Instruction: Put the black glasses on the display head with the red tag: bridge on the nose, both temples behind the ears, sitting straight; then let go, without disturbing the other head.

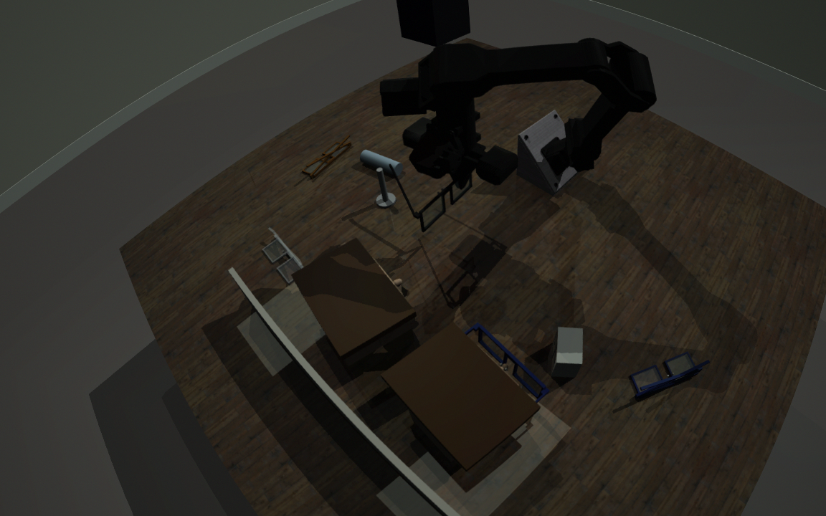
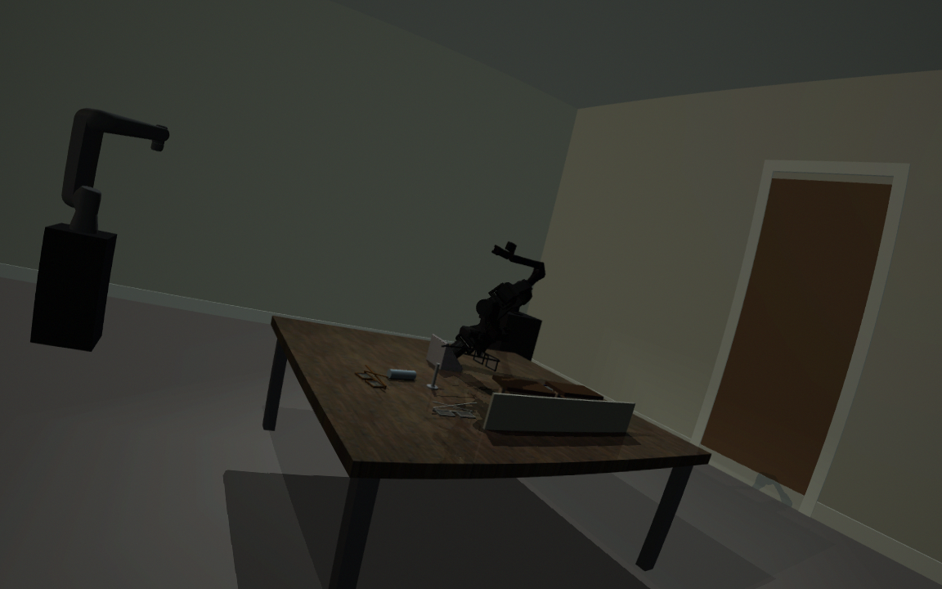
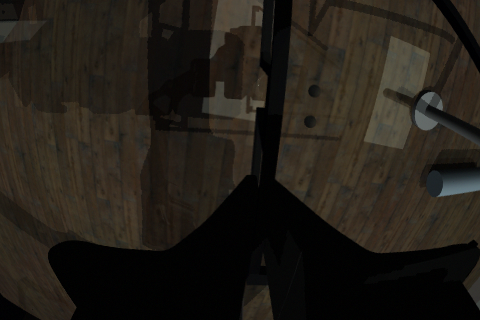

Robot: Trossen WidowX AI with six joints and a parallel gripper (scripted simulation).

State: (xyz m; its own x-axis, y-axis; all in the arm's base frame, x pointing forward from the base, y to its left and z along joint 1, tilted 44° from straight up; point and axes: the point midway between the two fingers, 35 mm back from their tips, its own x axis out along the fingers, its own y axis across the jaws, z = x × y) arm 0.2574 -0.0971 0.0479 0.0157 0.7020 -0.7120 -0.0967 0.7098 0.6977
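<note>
Now: gripper tip 40 mm short of the disc base, 180 mm to the left of it and 90 mm above it. Also, from my gripper tip: long pale panel 380 mm ahead, 130 mm to the left, 60 mm below; then white box 80 mm ahead, 300 mm to the left, 90 mm below.
</note>
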